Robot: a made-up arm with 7 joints.
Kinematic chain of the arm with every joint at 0, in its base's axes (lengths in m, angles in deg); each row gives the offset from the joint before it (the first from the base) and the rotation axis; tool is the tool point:
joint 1: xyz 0 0 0.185 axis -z
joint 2: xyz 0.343 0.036 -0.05 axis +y
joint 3: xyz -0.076 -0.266 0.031 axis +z
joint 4: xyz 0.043 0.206 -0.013 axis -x
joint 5: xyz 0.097 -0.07 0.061 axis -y
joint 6: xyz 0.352 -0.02 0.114 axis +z
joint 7: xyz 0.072 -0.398 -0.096 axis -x
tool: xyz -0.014 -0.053 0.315
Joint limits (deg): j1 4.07..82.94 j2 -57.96..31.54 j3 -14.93..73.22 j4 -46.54..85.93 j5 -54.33..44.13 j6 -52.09..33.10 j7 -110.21..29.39
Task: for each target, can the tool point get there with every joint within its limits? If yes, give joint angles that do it. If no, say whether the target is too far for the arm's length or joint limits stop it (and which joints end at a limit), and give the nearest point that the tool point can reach.
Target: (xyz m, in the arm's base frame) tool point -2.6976 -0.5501 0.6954
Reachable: no: too far | nearest point -1.0385 -0.5163 0.5079 | short by 1.670 m
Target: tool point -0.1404 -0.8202 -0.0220
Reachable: yes | joints 71.98 21.06 57.90 -7.84 -38.87 -35.23 -82.68
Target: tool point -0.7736 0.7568 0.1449
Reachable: no: joint limits stop it (at a limit: joint 1, joint 3, joint 4, joint 5, joint 6) | nearest point -0.6225 0.6479 0.1436 | short by 0.186 m
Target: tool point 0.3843 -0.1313 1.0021
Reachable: yes | joints 29.87 -47.95 48.65 57.61 -27.15 19.54 -77.43
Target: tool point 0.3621 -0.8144 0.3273
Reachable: yes | joints 49.12 11.44 62.91 11.59 -17.33 -29.23 -68.27
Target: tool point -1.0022 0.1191 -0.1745
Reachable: no: joint limits stop it (at a limit: joint 1, joint 2, joint 3, joint 4, joint 5) | nearest point -0.7392 -0.1987 -0.1171 | short by 0.416 m
